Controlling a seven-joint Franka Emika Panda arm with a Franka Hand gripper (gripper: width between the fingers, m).
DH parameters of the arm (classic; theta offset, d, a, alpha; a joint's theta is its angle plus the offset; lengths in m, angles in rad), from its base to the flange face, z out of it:
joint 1: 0 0.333 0 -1.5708
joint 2: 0 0 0 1.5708
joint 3: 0 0.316 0.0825 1.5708
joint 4: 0 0 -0.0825 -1.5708
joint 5: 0 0.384 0 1.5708
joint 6: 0 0 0.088 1.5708
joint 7: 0 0.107 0 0
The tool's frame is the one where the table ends.
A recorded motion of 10 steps. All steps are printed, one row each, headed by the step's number.
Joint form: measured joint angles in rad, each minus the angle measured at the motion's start. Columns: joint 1, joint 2, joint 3, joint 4, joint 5, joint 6, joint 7.
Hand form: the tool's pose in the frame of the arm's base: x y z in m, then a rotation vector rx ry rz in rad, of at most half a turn. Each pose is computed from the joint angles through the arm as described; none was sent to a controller.
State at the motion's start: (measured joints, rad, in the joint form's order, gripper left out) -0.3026 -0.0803 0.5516 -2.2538 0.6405 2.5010 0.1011
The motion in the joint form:
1: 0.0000 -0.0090 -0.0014 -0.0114 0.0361 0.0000 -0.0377
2: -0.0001 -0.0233 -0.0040 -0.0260 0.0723 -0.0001 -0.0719
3: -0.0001 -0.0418 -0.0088 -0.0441 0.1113 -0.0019 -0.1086
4: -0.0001 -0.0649 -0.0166 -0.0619 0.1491 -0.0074 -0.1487
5: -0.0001 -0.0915 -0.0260 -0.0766 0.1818 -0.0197 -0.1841
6: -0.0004 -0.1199 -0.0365 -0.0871 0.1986 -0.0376 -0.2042
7: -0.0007 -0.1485 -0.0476 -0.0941 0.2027 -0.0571 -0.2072
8: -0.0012 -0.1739 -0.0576 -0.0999 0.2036 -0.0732 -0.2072
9: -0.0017 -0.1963 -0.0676 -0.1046 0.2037 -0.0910 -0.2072
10: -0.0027 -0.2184 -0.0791 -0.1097 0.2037 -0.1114 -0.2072
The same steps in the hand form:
1: 0.5186 0.1302 0.4231 -2.6162 0.3901 -0.3206
2: 0.5145 0.1278 0.4226 -2.6037 0.3816 -0.3260
3: 0.5093 0.1242 0.4222 -2.5909 0.3747 -0.3326
4: 0.5039 0.1196 0.4238 -2.5791 0.3634 -0.3444
5: 0.4985 0.1151 0.4278 -2.5679 0.3506 -0.3565
6: 0.4935 0.1109 0.4342 -2.5626 0.3402 -0.3670
7: 0.4890 0.1071 0.4422 -2.5608 0.3390 -0.3758
8: 0.4850 0.1035 0.4496 -2.5602 0.3397 -0.3852
9: 0.4813 0.1002 0.4561 -2.5595 0.3397 -0.3900
10: 0.4773 0.0961 0.4620 -2.5582 0.3414 -0.3914

